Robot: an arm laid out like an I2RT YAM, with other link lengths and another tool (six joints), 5 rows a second.
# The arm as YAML. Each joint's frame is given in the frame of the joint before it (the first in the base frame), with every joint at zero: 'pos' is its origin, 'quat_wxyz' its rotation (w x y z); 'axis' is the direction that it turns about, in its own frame. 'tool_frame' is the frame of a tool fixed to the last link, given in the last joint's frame.
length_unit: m
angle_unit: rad
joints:
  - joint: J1
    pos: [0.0, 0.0, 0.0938]
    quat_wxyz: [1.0, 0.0, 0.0, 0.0]
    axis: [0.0, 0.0, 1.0]
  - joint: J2
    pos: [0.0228, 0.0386, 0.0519]
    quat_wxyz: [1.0, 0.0, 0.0, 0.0]
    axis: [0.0, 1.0, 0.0]
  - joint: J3
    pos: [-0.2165, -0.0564, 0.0]
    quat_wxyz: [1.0, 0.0, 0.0, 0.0]
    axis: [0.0, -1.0, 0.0]
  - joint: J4
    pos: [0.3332, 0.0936, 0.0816]
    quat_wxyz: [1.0, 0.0, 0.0, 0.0]
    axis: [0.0, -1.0, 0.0]
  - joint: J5
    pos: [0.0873, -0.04, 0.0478]
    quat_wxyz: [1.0, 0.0, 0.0, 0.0]
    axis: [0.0, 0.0, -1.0]
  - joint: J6
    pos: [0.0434, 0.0, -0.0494]
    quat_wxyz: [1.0, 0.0, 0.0, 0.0]
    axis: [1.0, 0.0, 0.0]
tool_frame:
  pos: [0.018, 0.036, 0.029]
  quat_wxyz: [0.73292, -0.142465, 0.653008, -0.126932]
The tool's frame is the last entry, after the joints.
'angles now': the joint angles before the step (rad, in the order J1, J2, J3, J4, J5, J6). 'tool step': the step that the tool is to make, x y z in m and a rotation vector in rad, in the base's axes. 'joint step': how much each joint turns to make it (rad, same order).
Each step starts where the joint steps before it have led.
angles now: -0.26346, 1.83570, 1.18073, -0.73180, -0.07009, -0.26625
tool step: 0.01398, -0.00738, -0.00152, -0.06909, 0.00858, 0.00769
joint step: 0.00025, 0.05963, 0.07519, -0.00661, 0.06633, -0.02023
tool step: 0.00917, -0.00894, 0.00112, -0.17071, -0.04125, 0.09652
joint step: -0.00014, 0.00415, 0.01459, 0.08187, 0.12696, -0.13051
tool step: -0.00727, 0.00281, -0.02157, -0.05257, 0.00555, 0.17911
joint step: -0.00192, 0.02102, -0.03988, 0.09232, -0.00383, -0.18976
